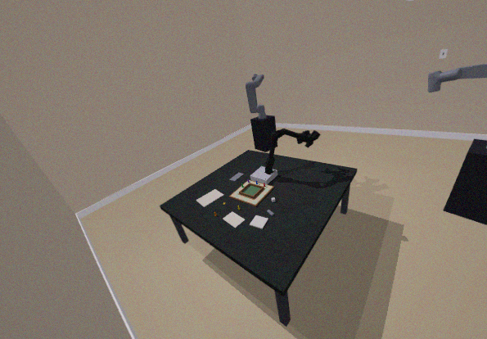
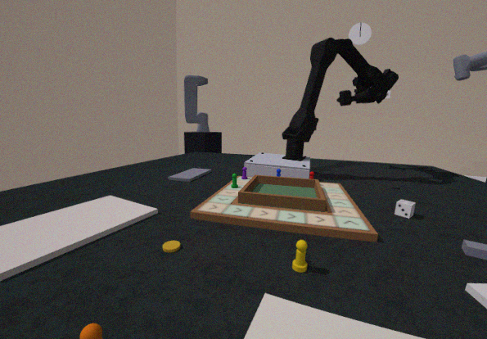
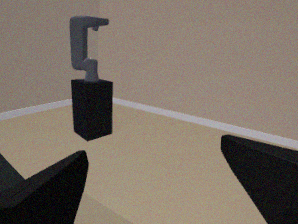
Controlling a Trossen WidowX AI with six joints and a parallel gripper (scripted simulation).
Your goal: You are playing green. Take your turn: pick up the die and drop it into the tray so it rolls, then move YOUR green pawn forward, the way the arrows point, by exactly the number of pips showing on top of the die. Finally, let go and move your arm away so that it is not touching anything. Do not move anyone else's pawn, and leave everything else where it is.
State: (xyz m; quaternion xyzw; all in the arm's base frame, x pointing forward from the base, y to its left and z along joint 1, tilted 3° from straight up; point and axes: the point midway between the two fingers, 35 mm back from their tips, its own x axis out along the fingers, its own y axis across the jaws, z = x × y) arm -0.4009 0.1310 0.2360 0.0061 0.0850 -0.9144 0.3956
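Right now my gripper tip is 66 cm short of the white die, 17 cm to the right of it and 29 cm above it. Round my gripper tip: purple pawn 61 cm ahead, 20 cm to the right, 27 cm below; red pawn 57 cm ahead, 2 cm to the right, 27 cm below; blue pawn 59 cm ahead, 11 cm to the right, 27 cm below.
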